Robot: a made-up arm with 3 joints. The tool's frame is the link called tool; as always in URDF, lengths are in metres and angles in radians. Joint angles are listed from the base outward.
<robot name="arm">
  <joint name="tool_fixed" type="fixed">
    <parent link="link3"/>
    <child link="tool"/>
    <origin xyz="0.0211 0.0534 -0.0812" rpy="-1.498 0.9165 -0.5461"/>
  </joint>
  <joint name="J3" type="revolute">
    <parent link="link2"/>
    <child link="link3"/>
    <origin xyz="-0.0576 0.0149 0.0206" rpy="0 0 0"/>
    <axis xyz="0 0 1"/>
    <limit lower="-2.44" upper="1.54"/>
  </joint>
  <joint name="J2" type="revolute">
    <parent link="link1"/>
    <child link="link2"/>
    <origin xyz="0.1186 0.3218 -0.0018" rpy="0 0 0"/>
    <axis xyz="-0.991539 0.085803 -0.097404"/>
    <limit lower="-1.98" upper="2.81"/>
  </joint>
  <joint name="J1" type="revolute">
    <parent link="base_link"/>
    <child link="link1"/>
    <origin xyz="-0.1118 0.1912 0.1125" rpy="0 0 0"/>
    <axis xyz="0 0 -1"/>
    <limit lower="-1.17" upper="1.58"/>
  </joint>
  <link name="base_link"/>
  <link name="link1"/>
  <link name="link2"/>
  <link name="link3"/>
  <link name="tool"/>
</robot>
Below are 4 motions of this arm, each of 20 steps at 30 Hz.
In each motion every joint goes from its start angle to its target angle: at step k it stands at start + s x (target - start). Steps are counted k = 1, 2, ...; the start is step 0. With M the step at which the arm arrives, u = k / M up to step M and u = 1 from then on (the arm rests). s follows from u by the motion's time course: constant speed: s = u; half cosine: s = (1 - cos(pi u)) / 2; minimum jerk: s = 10 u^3 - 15 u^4 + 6 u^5.
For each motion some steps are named. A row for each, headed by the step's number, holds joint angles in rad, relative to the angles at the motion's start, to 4 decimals.
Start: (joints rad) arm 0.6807 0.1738 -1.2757
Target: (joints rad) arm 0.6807 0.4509 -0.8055
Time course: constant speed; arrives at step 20
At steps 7, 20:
7: 0.0000 0.0970 0.1646
20: 0.0000 0.2771 0.4702

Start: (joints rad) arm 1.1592 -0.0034 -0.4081
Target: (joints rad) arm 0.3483 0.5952 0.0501
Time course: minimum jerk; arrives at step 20
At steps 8, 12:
8: -0.2574 0.1900 0.1455
12: -0.5535 0.4086 0.3127

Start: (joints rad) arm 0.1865 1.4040 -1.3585
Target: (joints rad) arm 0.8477 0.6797 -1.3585
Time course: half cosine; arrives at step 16
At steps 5, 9, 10, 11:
5: 0.1469 -0.1610 0.0000
9: 0.3951 -0.4328 0.0000
10: 0.4571 -0.5007 0.0000
11: 0.5143 -0.5633 0.0000

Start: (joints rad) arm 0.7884 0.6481 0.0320
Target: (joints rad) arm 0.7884 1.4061 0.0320
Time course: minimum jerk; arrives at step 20
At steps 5, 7, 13, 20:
5: 0.0000 0.0785 0.0000
7: 0.0000 0.1783 0.0000
13: 0.0000 0.5797 0.0000
20: 0.0000 0.7580 0.0000

